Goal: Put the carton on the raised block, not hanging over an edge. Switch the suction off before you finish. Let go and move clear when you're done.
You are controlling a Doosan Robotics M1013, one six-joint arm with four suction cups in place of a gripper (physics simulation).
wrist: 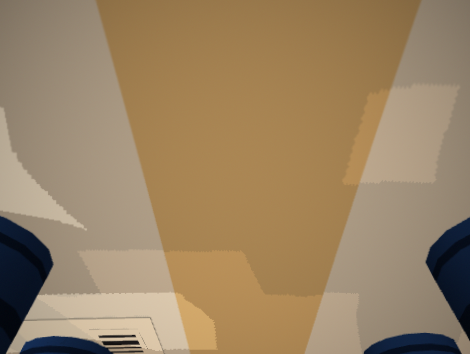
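The carton (125,215) fills the wrist view with its flat, grey-beige top. A wide brown tape strip (240,125) runs down its middle, narrowing toward the bottom of the view. A pale label (75,327) with dark printed bars lies at the lower left. My gripper (239,310) shows as dark blue suction cups at the lower left and lower right, against the carton's top. The gripper is shut on the carton. The cups' contact faces are hidden. The carton's edges and the raised block do not show in this view.
Patches of light and shadow fall across the carton's top, with bright ones at the left edge, the right and the bottom. No surroundings beyond the carton can be made out.
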